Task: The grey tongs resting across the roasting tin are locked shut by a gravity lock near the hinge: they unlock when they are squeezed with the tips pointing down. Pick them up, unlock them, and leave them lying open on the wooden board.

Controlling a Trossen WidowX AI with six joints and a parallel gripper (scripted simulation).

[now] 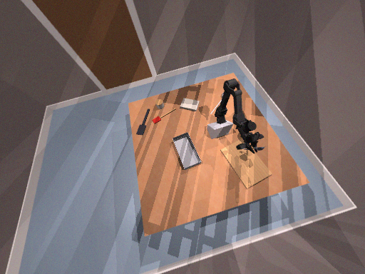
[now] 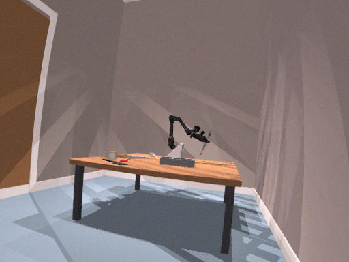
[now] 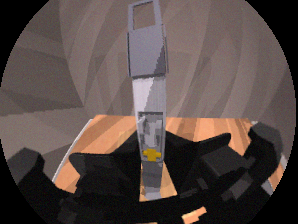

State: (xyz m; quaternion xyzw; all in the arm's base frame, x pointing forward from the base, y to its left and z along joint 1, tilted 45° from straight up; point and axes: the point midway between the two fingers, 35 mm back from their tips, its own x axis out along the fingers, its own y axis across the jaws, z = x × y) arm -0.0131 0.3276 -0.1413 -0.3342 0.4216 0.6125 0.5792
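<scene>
Right now my gripper tip is 4 cm to the left of the yellow lock piece and 1 cm below it. The rest, counted from my gripper tip: grey roasting tin (41 cm ahead, 29 cm to the right, 20 cm below); wooden board (22 cm below); flat white block (17 cm ahead, 76 cm to the right, 22 cm below).
</scene>
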